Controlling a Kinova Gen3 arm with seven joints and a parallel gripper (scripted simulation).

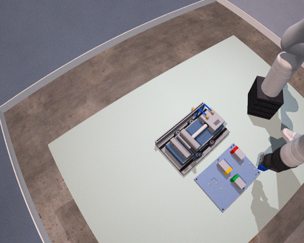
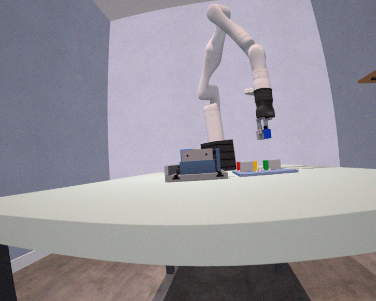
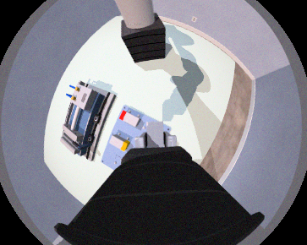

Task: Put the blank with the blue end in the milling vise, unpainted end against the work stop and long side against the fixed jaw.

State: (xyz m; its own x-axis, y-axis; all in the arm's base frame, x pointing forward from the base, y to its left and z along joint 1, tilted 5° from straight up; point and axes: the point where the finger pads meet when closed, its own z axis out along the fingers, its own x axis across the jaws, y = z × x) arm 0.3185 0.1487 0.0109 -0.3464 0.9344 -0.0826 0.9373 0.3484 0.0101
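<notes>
Right now the blank with blue end is 2 cm below my hand. Round my hand: green-ended blank (9 cm ahead, 1 cm to the right, 15 cm below); blank with yellow end (8 cm ahead, 10 cm to the right, 15 cm below); red-ended blank (1 cm behind, 9 cm to the right, 15 cm below).
</notes>
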